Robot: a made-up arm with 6 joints.
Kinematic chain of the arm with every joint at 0, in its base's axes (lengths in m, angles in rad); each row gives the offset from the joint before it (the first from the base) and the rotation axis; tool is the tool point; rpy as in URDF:
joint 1: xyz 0 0 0.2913 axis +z
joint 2: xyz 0 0 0 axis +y
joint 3: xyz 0.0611 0 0.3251 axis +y
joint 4: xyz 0.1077 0 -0.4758 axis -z
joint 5: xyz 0 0 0 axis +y
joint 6: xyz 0.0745 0 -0.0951 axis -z
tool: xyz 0 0 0 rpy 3.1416 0 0
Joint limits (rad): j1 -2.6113..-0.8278 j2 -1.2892..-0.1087 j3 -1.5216..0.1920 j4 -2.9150..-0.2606 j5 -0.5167..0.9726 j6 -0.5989..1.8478
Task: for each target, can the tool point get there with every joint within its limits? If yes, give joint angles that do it. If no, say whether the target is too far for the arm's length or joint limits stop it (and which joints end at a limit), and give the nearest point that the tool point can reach.
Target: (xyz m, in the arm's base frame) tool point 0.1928 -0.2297 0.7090
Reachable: yes | joints -1.0371 -1.0063 -0.5477 -0.4844 -0.3990 1.2360
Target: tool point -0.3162 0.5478 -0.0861
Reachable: no: joint limits stop it (at a limit: joint 1, joint 2, joint 3, joint 5) | nearest point -0.0867 -0.0087 0.0237 | short by 0.612 m
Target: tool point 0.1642 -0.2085 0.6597
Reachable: yes | joints -1.1616 -1.1543 -0.6575 -2.2813 -0.1676 0.3719
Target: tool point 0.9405 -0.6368 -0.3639
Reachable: no: too far | nearest point 0.3424 -0.3264 0.2137 | short by 0.887 m
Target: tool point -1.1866 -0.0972 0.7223
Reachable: no: too far | nearest point -0.5570 -0.2848 0.6790 | short by 0.658 m
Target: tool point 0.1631 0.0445 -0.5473
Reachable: no: joint limits stop it (at a limit: joint 1, joint 2, joint 3) | nearest point 0.0803 -0.0492 0.0200 | short by 0.581 m
